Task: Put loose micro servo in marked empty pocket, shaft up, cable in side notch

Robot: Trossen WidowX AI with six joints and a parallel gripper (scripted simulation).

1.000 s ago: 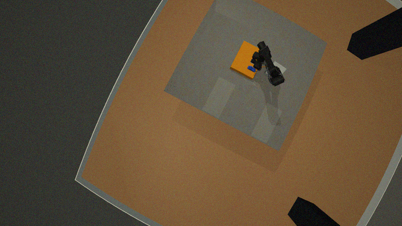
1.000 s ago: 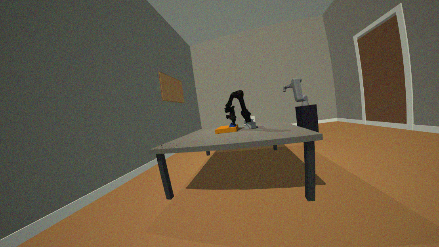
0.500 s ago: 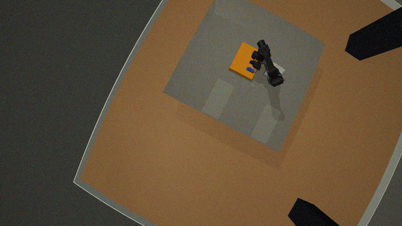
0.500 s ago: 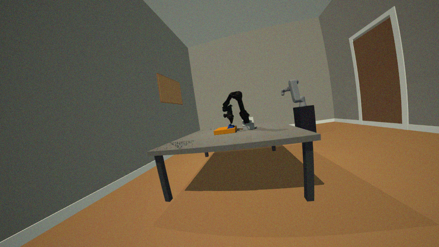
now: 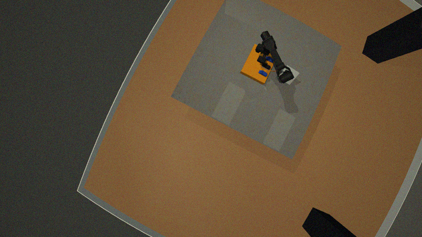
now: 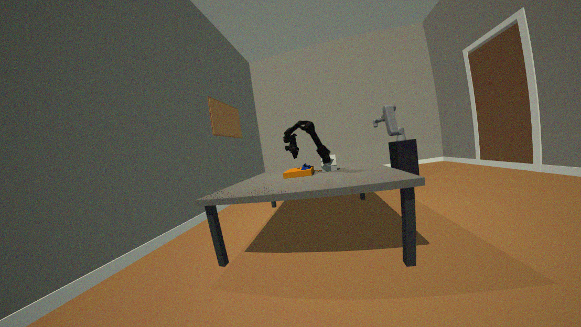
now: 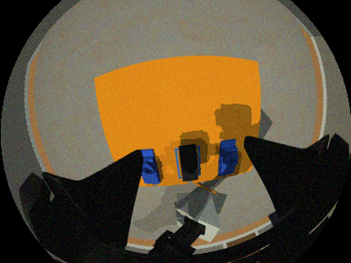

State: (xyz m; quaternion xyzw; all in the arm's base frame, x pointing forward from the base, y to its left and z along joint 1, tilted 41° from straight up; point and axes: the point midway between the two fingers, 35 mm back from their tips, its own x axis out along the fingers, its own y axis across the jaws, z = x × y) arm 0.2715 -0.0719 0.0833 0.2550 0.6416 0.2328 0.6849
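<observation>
Right now the orange deck is 13 cm below my gripper tip and 2 cm ahead of it.
</observation>
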